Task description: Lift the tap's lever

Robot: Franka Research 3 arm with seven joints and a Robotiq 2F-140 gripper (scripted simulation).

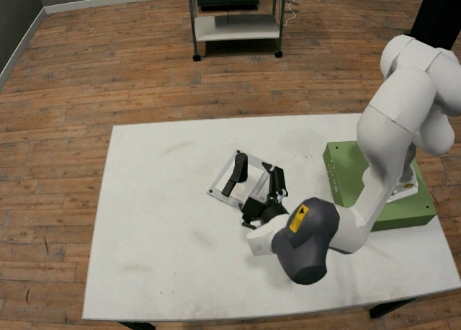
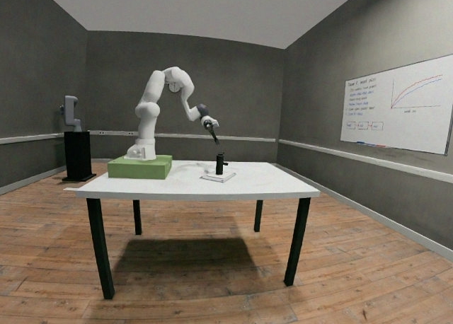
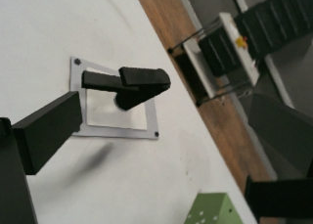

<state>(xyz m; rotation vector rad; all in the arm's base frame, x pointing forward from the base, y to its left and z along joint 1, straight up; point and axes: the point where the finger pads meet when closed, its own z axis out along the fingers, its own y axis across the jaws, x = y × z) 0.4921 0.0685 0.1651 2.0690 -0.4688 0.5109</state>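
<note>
Right now the dark lever is 140 mm to the right of my hand, 100 mm below it and 40 mm ahead of it. Round my hand: tap: 160 mm to the right, 150 mm below, 40 mm ahead.
</note>
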